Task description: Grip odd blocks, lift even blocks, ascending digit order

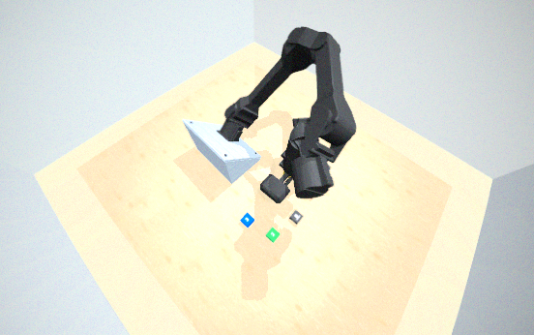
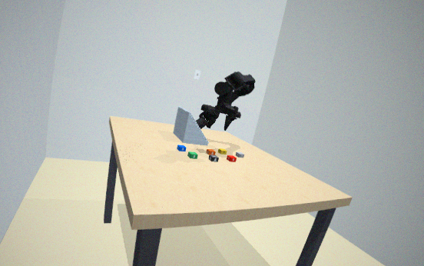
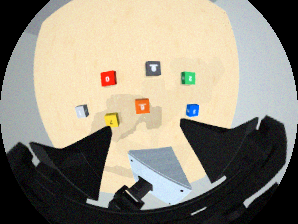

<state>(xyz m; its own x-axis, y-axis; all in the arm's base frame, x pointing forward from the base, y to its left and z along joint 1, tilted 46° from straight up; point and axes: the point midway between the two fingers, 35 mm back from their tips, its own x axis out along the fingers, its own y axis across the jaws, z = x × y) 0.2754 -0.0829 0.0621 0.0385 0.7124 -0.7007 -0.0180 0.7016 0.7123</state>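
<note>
My gripper tip is 60 mm short of the red block, 70 mm to the right of it and 120 mm above it. Also, from my gripper tip: orange block (10 mm behind, 120 mm below); yellow block (40 mm behind, 80 mm to the left, 120 mm below); dark grey block (80 mm ahead, 30 mm to the right, 120 mm below).
</note>
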